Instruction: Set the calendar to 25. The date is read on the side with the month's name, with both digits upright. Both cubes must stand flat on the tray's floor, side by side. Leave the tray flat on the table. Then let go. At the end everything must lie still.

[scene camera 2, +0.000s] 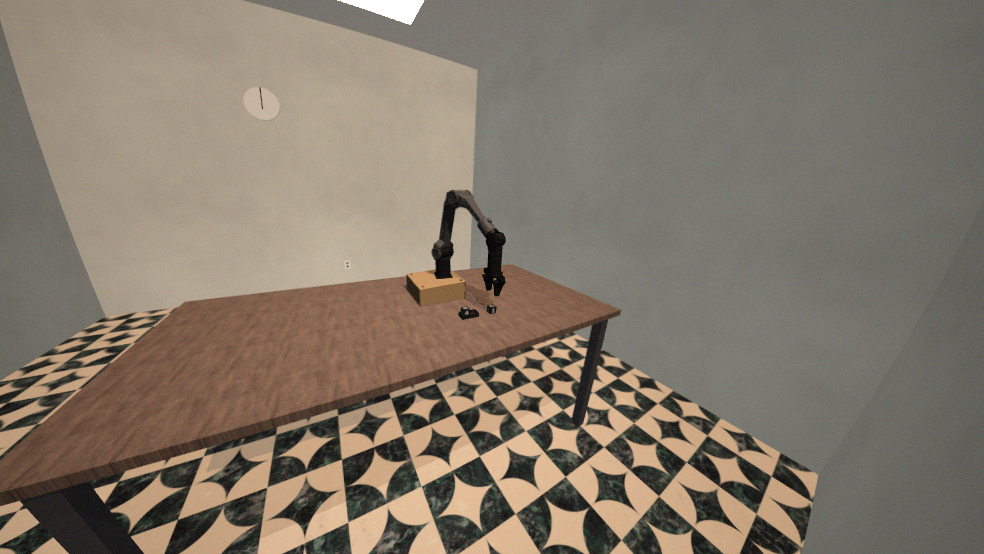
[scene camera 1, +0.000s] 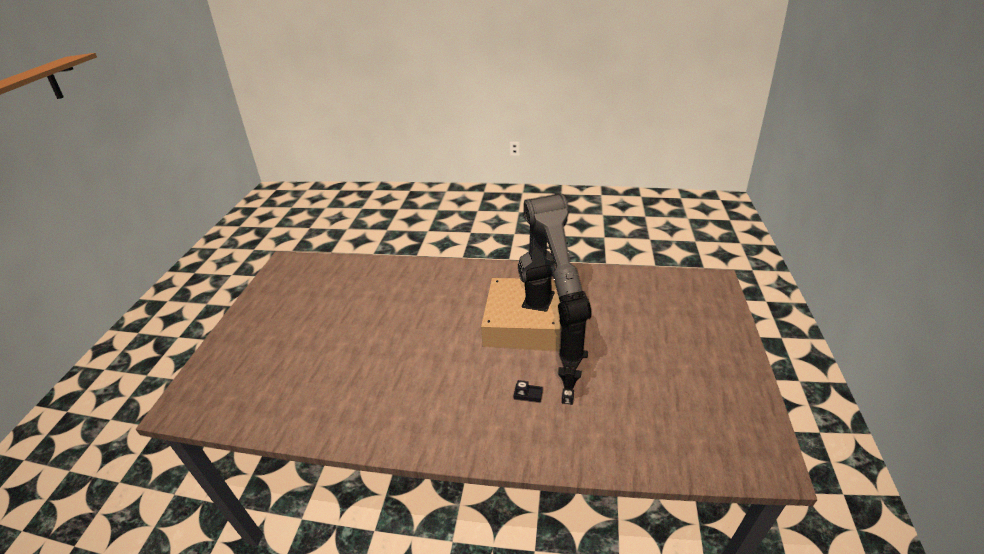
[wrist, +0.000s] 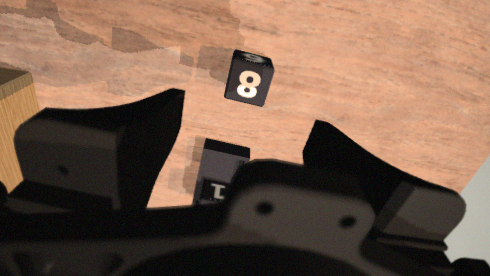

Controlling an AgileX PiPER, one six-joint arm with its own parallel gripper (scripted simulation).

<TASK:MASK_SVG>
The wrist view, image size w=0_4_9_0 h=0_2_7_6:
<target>gripper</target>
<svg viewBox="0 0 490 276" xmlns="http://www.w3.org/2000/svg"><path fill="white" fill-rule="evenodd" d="M0 181L0 276L490 276L490 266L486 260L459 258L451 263L444 251L448 250L444 239L458 226L466 212L466 203L455 190L426 181L392 166L364 149L332 124L317 119L302 151L303 164L274 158L254 159L238 168L231 179L226 198L219 203L143 208L148 205L155 182L177 140L181 128L186 90L170 88L153 96L117 106L88 109L45 107L20 124L14 134L14 149L23 180L9 194L4 183Z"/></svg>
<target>tray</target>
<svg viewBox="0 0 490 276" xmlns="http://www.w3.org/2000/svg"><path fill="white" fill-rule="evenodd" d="M250 148L206 138L192 205L198 204L205 179L230 184L238 168L250 161Z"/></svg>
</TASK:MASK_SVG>
